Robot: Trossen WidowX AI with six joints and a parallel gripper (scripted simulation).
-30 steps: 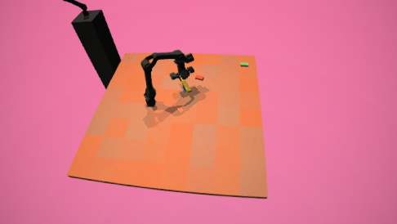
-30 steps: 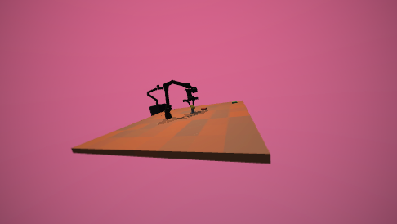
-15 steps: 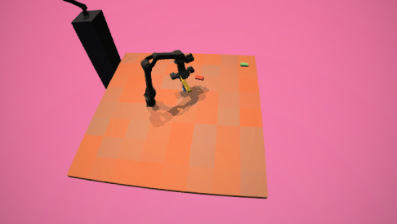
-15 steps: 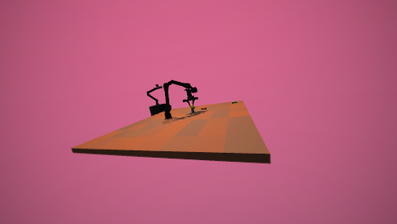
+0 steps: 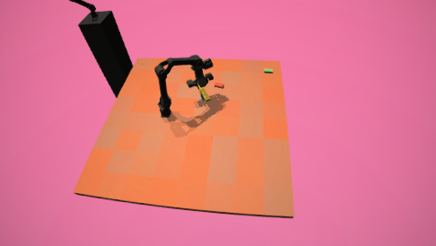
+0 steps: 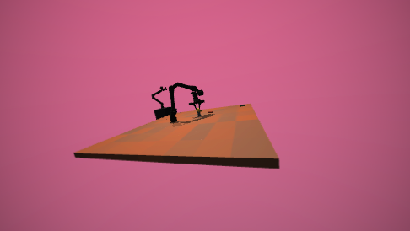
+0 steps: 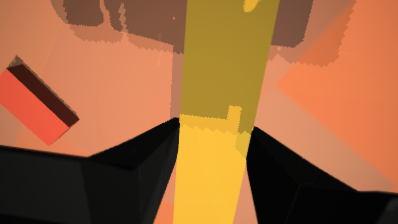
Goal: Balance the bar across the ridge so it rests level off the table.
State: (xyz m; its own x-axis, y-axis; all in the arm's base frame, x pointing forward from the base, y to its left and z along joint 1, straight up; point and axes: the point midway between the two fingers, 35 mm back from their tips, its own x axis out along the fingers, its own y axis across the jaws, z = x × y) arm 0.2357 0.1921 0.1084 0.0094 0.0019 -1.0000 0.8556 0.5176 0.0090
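Right now my gripper tip is 1 cm short of the yellow bar and 2 cm to the left of it. From my gripper tip the other things lie so: small red block (12 cm ahead, 11 cm to the left, 7 cm below); then green block (50 cm ahead, 31 cm to the left, 7 cm below).
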